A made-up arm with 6 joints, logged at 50 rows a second.
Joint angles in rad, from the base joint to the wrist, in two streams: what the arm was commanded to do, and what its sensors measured. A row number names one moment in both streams.
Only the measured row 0 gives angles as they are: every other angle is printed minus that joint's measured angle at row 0.
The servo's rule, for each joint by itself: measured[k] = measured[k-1] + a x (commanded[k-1-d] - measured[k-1]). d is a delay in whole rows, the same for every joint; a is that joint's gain. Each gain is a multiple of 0.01, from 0.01 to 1. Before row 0 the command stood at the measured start. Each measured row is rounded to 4 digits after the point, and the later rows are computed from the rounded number. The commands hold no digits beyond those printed.
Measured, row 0: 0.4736 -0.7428 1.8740 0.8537 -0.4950 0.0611
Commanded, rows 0 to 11: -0.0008 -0.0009 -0.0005 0.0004 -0.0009 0.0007; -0.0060 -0.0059 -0.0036 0.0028 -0.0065 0.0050; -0.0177 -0.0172 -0.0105 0.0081 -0.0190 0.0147; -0.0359 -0.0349 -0.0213 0.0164 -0.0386 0.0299; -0.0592 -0.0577 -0.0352 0.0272 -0.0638 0.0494; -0.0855 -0.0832 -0.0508 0.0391 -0.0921 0.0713; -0.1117 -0.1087 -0.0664 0.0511 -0.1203 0.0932; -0.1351 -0.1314 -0.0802 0.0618 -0.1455 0.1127; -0.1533 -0.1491 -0.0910 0.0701 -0.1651 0.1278; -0.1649 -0.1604 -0.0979 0.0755 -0.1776 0.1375; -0.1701 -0.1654 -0.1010 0.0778 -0.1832 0.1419; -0.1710 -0.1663 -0.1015 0.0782 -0.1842 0.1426
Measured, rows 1 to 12: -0.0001 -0.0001 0.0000 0.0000 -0.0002 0.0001; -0.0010 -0.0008 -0.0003 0.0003 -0.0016 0.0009; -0.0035 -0.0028 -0.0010 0.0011 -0.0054 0.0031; -0.0084 -0.0067 -0.0024 0.0026 -0.0127 0.0074; -0.0160 -0.0128 -0.0047 0.0051 -0.0239 0.0141; -0.0264 -0.0212 -0.0079 0.0085 -0.0389 0.0233; -0.0392 -0.0317 -0.0120 0.0128 -0.0568 0.0345; -0.0536 -0.0437 -0.0168 0.0177 -0.0763 0.0470; -0.0686 -0.0563 -0.0220 0.0229 -0.0958 0.0599; -0.0830 -0.0688 -0.0273 0.0282 -0.1138 0.0723; -0.0961 -0.0804 -0.0325 0.0332 -0.1291 0.0834; -0.1073 -0.0907 -0.0373 0.0377 -0.1412 0.0929
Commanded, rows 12 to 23: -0.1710 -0.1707 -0.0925 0.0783 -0.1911 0.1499; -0.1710 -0.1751 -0.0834 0.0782 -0.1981 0.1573; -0.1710 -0.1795 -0.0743 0.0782 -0.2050 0.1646; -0.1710 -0.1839 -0.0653 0.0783 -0.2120 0.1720; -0.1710 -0.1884 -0.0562 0.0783 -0.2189 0.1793; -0.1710 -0.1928 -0.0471 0.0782 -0.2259 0.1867; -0.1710 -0.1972 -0.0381 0.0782 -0.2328 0.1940; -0.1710 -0.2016 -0.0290 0.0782 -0.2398 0.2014; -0.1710 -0.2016 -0.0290 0.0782 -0.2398 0.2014; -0.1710 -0.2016 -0.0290 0.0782 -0.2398 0.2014; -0.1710 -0.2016 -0.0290 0.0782 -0.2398 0.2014; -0.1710 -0.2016 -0.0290 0.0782 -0.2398 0.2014
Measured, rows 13 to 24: -0.1169 -0.1003 -0.0412 0.0418 -0.1522 0.1020; -0.1250 -0.1093 -0.0442 0.0454 -0.1623 0.1108; -0.1319 -0.1177 -0.0463 0.0487 -0.1717 0.1194; -0.1378 -0.1256 -0.0476 0.0517 -0.1806 0.1278; -0.1428 -0.1331 -0.0482 0.0544 -0.1890 0.1360; -0.1470 -0.1403 -0.0481 0.0568 -0.1971 0.1441; -0.1506 -0.1471 -0.0474 0.0589 -0.2050 0.1521; -0.1537 -0.1536 -0.0461 0.0608 -0.2127 0.1600; -0.1563 -0.1594 -0.0449 0.0625 -0.2187 0.1666; -0.1585 -0.1645 -0.0438 0.0641 -0.2233 0.1722; -0.1604 -0.1690 -0.0428 0.0655 -0.2269 0.1769; -0.1620 -0.1729 -0.0418 0.0668 -0.2297 0.1808
